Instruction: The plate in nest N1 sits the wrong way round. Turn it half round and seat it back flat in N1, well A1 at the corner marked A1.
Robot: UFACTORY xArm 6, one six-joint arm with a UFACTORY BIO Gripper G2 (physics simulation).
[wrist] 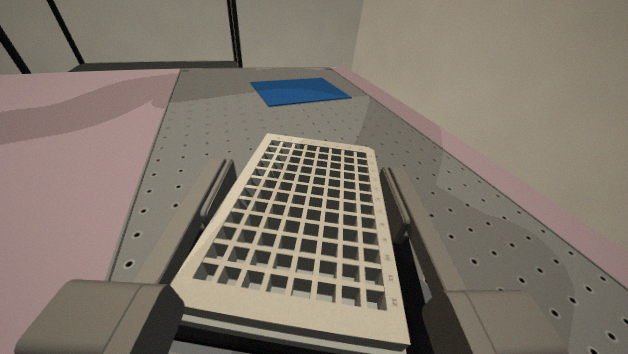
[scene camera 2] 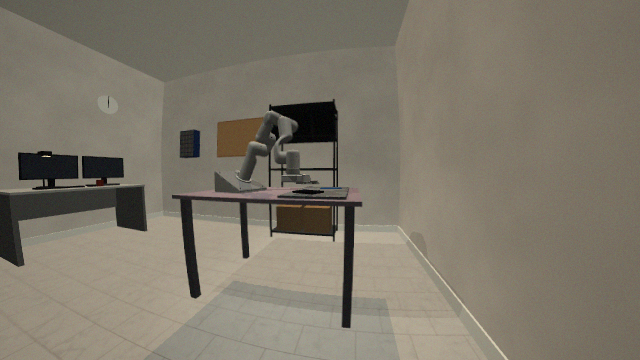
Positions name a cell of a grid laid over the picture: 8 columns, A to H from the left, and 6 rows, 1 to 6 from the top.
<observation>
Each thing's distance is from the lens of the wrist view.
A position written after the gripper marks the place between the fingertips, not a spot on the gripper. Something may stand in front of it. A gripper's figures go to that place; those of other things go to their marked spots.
gripper (wrist: D3): 14 cm
well plate (wrist: D5): 10 cm
flat blue piece (wrist: D2): 46 cm
The marked spots on the flat blue piece and the well plate are 39 cm apart.
</observation>
